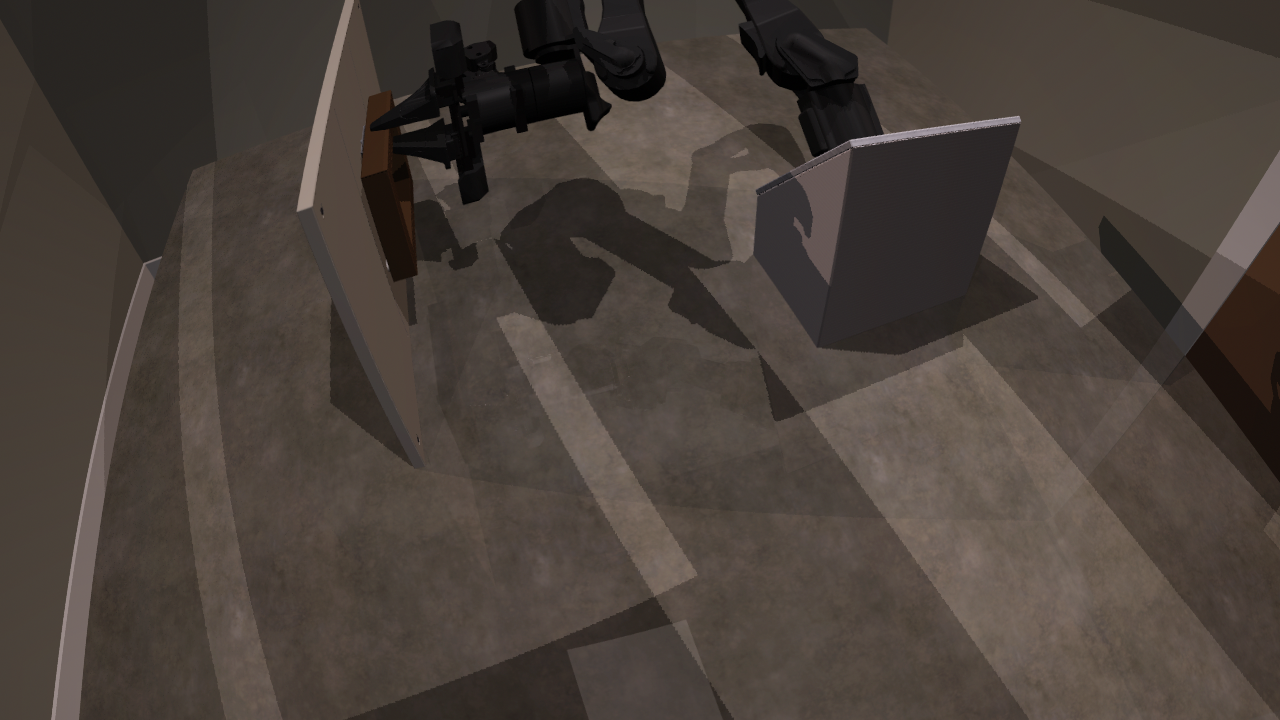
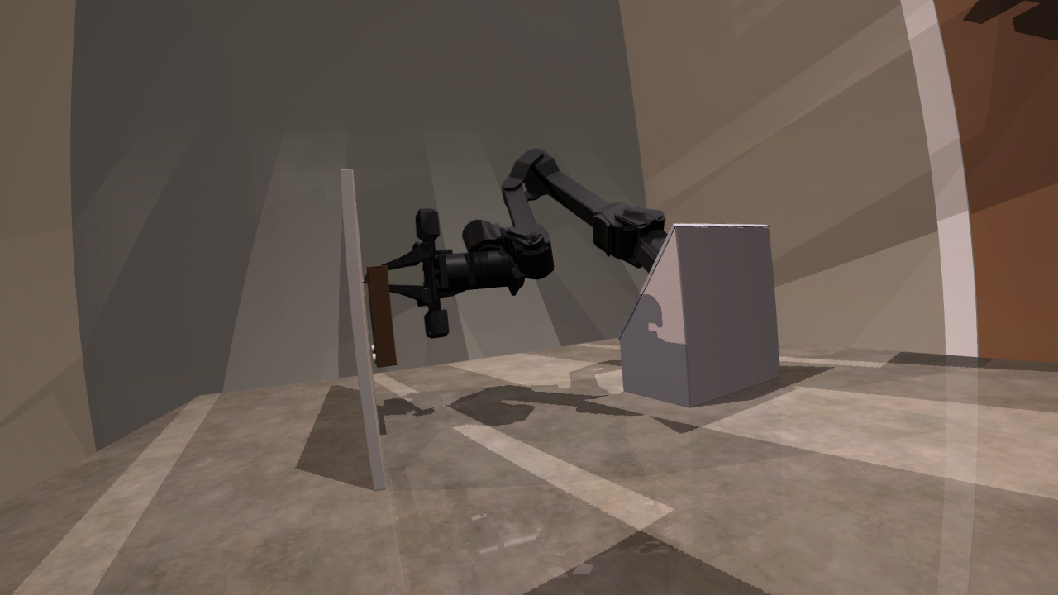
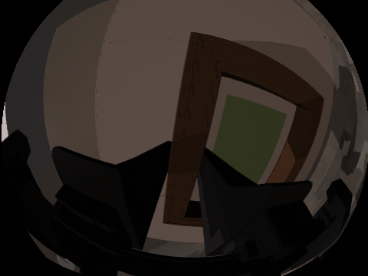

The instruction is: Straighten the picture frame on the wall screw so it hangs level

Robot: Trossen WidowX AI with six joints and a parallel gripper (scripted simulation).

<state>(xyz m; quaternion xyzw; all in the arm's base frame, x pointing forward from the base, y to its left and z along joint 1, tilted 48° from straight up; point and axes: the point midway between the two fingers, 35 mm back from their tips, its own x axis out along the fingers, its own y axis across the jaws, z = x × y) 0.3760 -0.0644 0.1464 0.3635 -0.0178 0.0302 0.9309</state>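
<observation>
My gripper tip is 5 cm above the brown wooden picture frame. The rest, counted from my gripper tip: wall panel 6 cm below, 1 cm ahead.
</observation>
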